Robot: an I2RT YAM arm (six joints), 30 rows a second.
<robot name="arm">
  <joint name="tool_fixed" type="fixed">
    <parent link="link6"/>
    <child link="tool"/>
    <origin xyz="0 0 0" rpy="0 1.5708 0"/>
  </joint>
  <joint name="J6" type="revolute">
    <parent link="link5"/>
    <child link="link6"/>
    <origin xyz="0.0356 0 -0.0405"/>
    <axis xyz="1 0 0"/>
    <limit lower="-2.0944" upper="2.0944"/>
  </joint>
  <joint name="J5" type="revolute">
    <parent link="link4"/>
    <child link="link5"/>
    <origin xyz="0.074 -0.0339 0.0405"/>
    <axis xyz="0 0 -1"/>
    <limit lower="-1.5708" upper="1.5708"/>
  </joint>
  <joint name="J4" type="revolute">
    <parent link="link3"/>
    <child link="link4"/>
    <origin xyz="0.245 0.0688 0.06"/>
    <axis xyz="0 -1 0"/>
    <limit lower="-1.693" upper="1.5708"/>
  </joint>
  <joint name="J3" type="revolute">
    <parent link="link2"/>
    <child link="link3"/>
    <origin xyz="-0.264 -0.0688 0"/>
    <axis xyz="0 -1 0"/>
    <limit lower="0" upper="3.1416"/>
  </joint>
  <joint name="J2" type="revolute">
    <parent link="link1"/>
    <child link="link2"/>
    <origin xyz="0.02 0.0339 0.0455"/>
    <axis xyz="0 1 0"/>
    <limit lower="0" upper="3.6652"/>
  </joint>
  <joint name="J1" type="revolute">
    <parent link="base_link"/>
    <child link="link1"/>
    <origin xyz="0 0 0.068"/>
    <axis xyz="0 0 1"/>
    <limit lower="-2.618" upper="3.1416"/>
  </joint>
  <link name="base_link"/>
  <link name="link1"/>
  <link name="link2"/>
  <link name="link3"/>
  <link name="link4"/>
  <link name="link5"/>
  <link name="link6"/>
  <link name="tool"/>
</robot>
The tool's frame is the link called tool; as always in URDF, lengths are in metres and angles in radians.
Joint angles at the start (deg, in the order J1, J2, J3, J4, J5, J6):
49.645, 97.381, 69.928, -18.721, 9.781, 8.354
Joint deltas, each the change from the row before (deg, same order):
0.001, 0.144, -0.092, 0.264, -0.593, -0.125
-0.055, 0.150, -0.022, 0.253, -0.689, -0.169
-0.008, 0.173, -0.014, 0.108, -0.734, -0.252
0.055, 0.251, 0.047, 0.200, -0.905, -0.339
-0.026, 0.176, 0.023, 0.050, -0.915, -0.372
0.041, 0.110, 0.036, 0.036, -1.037, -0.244
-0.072, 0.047, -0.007, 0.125, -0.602, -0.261
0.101, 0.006, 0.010, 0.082, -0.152, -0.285
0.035, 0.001, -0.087, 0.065, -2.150, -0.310
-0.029, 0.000, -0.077, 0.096, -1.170, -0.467
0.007, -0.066, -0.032, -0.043, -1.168, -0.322
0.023, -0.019, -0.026, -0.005, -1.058, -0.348
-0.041, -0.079, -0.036, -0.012, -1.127, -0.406
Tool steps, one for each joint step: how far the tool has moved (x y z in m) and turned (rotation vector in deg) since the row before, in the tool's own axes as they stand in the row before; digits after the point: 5 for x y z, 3 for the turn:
0.00049, 0.00049, 0.00106, -0.591, 0.058, -0.121
0.00009, 0.00021, 0.00098, -0.655, 0.019, -0.117
0.00043, 0.00051, 0.00105, -0.711, 0.179, -0.257
0.00020, 0.00109, 0.00132, -0.935, 0.124, -0.379
0.00034, 0.00048, 0.00100, -0.877, 0.217, -0.365
0.00016, 0.00096, 0.00053, -1.053, 0.164, -0.277
-0.00007, -0.00007, 0.00033, -0.556, -0.001, -0.203
-0.00011, 0.00078, -0.00003, -0.231, -0.066, -0.351
0.00054, 0.00153, 0.00016, -2.159, 0.254, -0.336
0.00031, 0.00051, 0.00017, -1.146, 0.097, -0.446
0.00015, 0.00076, -0.00033, -1.167, 0.119, -0.327
0.00018, 0.00080, -0.00006, -1.069, 0.106, -0.364
0.00004, 0.00044, -0.00040, -1.098, 0.057, -0.378

